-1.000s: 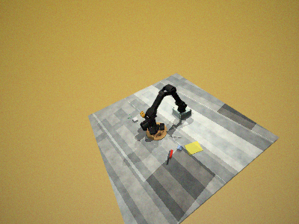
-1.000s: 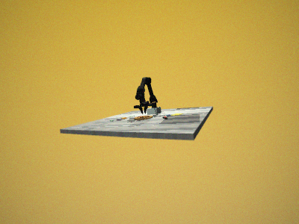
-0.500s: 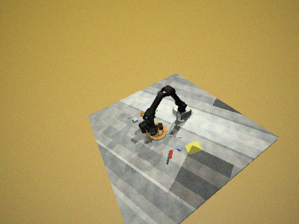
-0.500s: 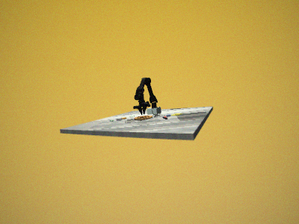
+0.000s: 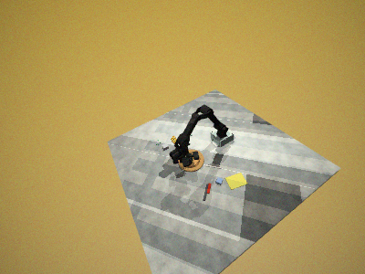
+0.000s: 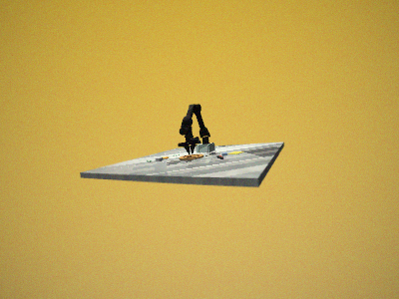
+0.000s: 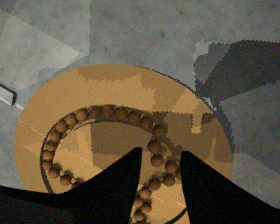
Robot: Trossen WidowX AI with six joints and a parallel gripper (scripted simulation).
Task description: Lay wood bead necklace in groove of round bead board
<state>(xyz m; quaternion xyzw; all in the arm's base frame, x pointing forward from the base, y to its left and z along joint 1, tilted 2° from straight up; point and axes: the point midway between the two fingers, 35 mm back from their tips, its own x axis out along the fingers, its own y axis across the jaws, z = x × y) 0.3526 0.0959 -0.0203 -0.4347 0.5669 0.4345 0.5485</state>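
Right now my gripper tip is 5 cm past the round bead board, 4 cm to the left of it and 2 cm above it. Round my gripper tip: thin grey stick: 17 cm behind, 9 cm to the left, 3 cm below; red-handled tool: 5 cm behind, 23 cm to the left, 3 cm below; small blue block: 15 cm behind, 21 cm to the left, 2 cm below.
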